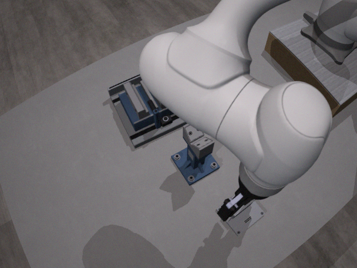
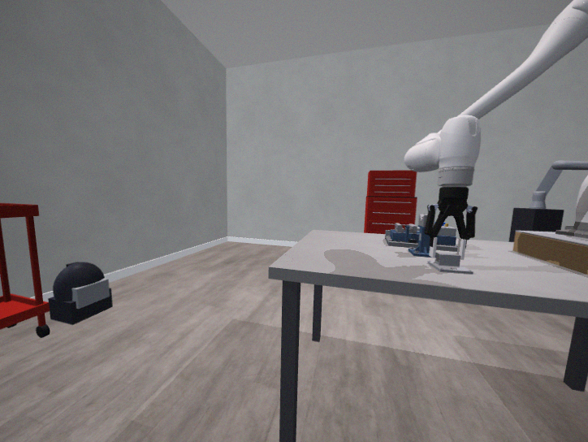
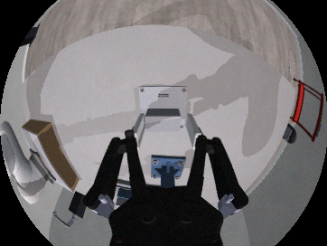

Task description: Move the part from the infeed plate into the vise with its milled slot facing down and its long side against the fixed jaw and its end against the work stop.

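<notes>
Now: hand 10 mm past the part, 10 mm to the left of it and 30 mm above it. From my hand the other things lie so: infeed plate: 10 mm to the left, 60 mm below; then work stop: 10 mm ahead, 320 mm to the right, 30 mm above; then blue post: 10 mm ahead, 300 mm to the right.
</notes>
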